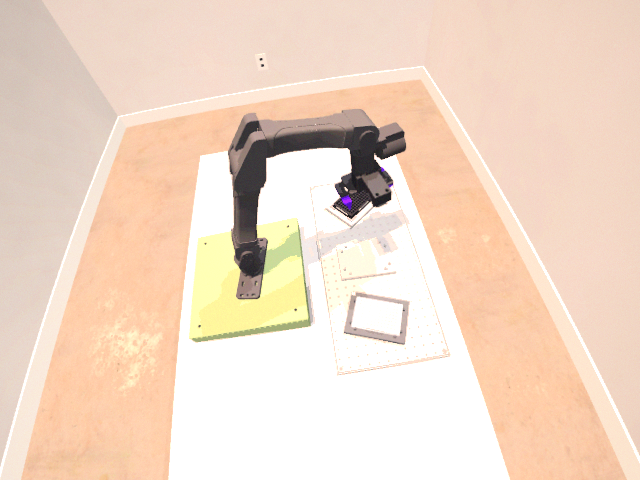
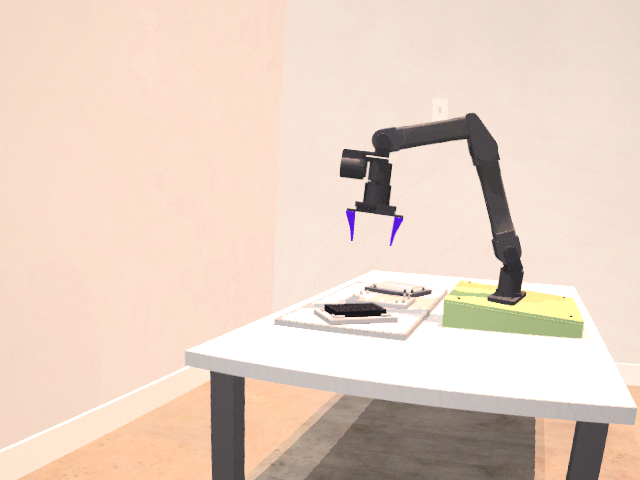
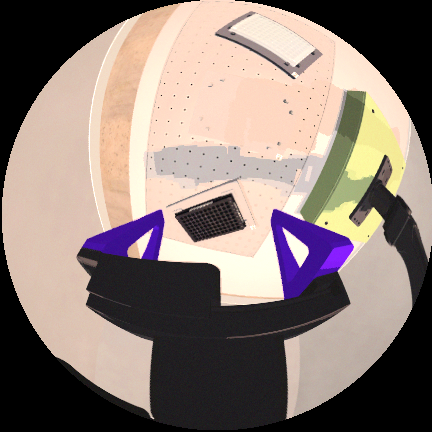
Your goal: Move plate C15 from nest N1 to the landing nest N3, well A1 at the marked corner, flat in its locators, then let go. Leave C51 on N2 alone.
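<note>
A black well plate point(image 1: 356, 207) point(image 2: 356, 308) point(image 3: 212, 218) lies on a white nest point(image 1: 352, 223) point(image 2: 382, 319) point(image 3: 241, 194). A white plate point(image 1: 378, 315) point(image 2: 398, 286) point(image 3: 275, 38) lies in a grey nest point(image 1: 374, 336) point(image 2: 413, 294) point(image 3: 227, 28) at the other end of the board. Between them, a pale nest with small locator pins point(image 1: 361, 266) point(image 2: 385, 301) point(image 3: 245, 110) holds no plate. The plate and nest labels are not readable. My gripper point(image 1: 367, 192) point(image 2: 371, 242) point(image 3: 217, 214) is open and empty, pointing down well above the black plate, its purple fingers apart.
The nests stand on a perforated board point(image 1: 392, 356) point(image 2: 294, 321) point(image 3: 175, 95) on a white table point(image 1: 310, 413) point(image 2: 465, 372). The arm's base is bolted to a raised yellow-green block point(image 1: 222, 304) point(image 2: 496, 320) point(image 3: 390, 135) beside the board.
</note>
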